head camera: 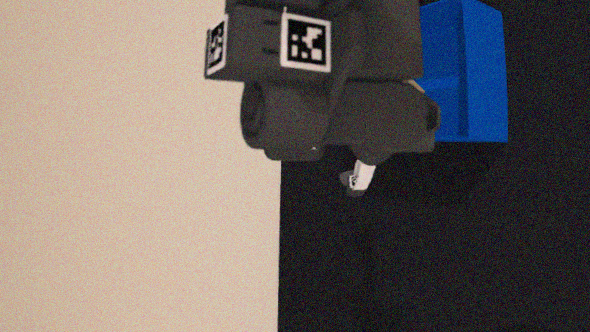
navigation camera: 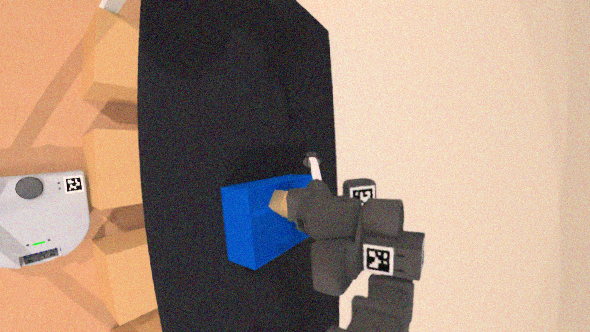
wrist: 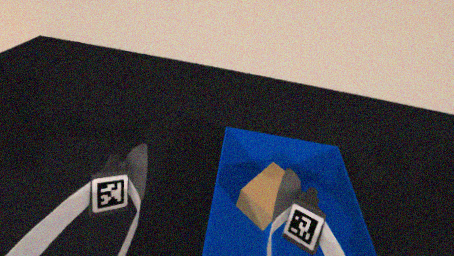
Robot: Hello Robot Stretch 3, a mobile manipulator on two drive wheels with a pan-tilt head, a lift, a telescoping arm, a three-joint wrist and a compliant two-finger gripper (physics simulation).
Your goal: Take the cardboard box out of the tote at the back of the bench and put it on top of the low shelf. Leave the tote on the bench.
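Frame: origin at the robot's base, x ahead, y left, z up, level; centimetres.
Where they show: gripper, between the fingertips: (wrist: 214, 174); robot's base, origin of its link: (navigation camera: 30, 186).
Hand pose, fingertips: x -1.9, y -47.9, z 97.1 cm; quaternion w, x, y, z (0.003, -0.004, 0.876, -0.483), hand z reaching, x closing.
Observation:
Each offset is from my fingertips to the top centre of the thing. Level surfaces: height alone.
The tan cardboard box {dx -9.4, dy -11.8, dz -15.6 cm} (head camera: 416, 86) (navigation camera: 279, 204) (wrist: 260, 197) lies tilted in the blue tote {dx -10.2, dy -4.1, dz -10.9 cm} (head camera: 486, 80) (navigation camera: 239, 227) (wrist: 282, 139) on the black bench {dz -20.9 cm} (head camera: 425, 260) (navigation camera: 225, 100) (wrist: 75, 95). The wrist hides most of the box in the head view and part of it in the navigation view. My gripper (wrist: 214, 174) is open, with nothing between its fingers. In the wrist view its left finger shows over the bench outside the tote. Its right finger overlaps the box's right side; whether they touch I cannot tell. I cannot identify the low shelf.
The robot's pale base (navigation camera: 45, 215) is at the left of the navigation view. Several tan blocky shapes (navigation camera: 112, 167) stand between it and the bench edge. My dark wrist (head camera: 300, 115) (navigation camera: 332, 220) hangs over the tote's near part. A pale surface lies beyond the bench's far edge.

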